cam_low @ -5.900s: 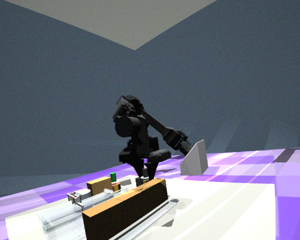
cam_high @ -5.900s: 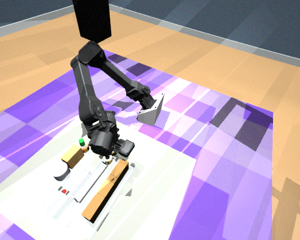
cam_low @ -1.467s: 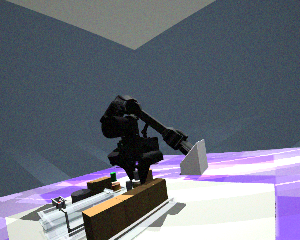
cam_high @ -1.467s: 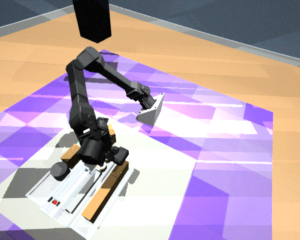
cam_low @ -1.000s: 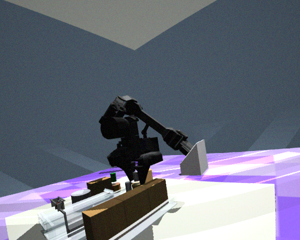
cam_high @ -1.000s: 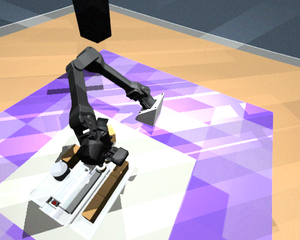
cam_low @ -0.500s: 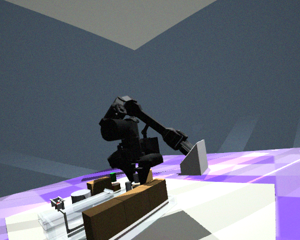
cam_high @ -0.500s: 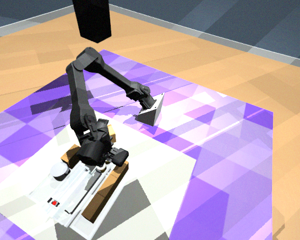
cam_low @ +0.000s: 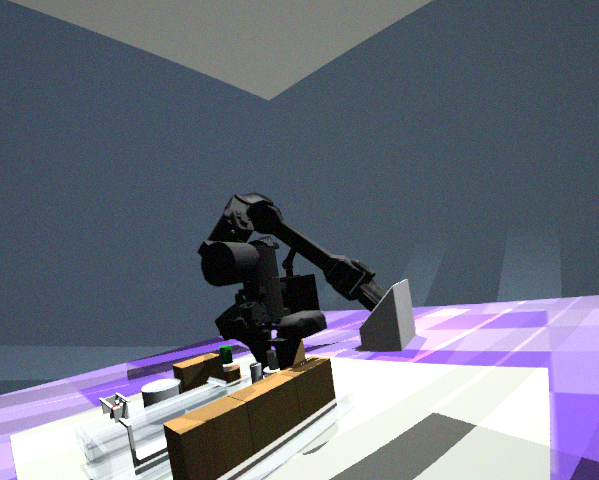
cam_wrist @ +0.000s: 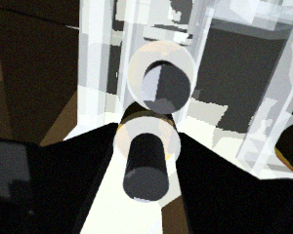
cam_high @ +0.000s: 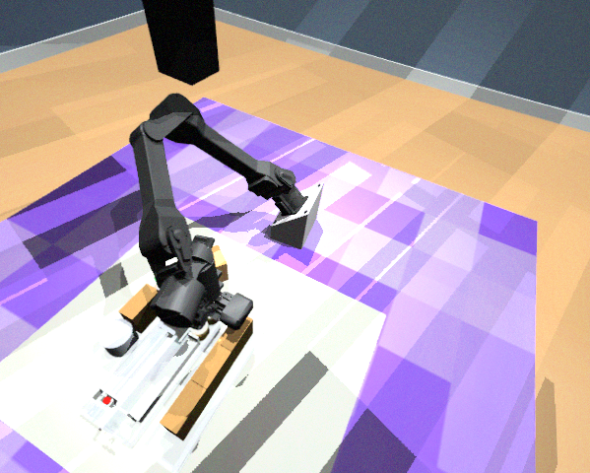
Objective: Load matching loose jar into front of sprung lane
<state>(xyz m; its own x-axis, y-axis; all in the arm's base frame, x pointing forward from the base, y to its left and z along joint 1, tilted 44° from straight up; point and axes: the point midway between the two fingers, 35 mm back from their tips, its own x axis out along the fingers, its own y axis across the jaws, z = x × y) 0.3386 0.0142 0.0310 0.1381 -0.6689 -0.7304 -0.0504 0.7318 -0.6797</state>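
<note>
Now: gripper tip 14 cm short of the lane, 2 cm to the left of it and 2 cm above it. Also, from my gripper tip: grey cylinder 13 cm ahead, 12 cm to the right, 1 cm below; red mark 22 cm ahead, 3 cm to the right, 3 cm above.
</note>
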